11 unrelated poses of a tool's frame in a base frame.
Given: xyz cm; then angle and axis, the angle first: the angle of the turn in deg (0 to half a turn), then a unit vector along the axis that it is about.
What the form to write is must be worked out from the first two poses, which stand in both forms.
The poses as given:
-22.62 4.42 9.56 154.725 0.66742 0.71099 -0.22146
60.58 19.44 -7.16 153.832 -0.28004 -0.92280 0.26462
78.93 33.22 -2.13 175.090 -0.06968 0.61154 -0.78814
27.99 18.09 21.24 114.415 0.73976 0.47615 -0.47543
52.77 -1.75 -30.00 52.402 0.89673 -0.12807 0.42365
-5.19 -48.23 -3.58 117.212 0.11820 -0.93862 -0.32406
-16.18 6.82 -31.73 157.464 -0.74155 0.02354 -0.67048
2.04 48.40 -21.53 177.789 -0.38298 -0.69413 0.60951
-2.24 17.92 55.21 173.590 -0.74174 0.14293 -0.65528
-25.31 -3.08 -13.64 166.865 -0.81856 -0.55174 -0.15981
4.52 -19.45 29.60 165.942 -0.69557 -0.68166 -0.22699
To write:
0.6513 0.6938 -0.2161 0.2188 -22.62 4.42 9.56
-0.2728 -0.8988 0.2577 0.2264 60.58 19.44 -7.16
-0.0696 0.6110 -0.7874 0.0428 78.93 33.22 -2.13
0.6219 0.4003 -0.3997 0.5416 27.99 18.09 21.24
0.3959 -0.0565 0.1871 0.8973 52.77 -1.75 -30.00
0.1009 -0.8012 -0.2766 0.5209 -5.19 -48.23 -3.58
-0.7273 0.0231 -0.6576 0.1954 -16.18 6.82 -31.73
-0.3829 -0.6940 0.6094 0.0193 2.04 48.40 -21.53
-0.7406 0.1427 -0.6543 0.0559 -2.24 17.92 55.21
-0.8132 -0.5481 -0.1588 0.1144 -25.31 -3.08 -13.64
-0.6903 -0.6765 -0.2253 0.1224 4.52 -19.45 29.60

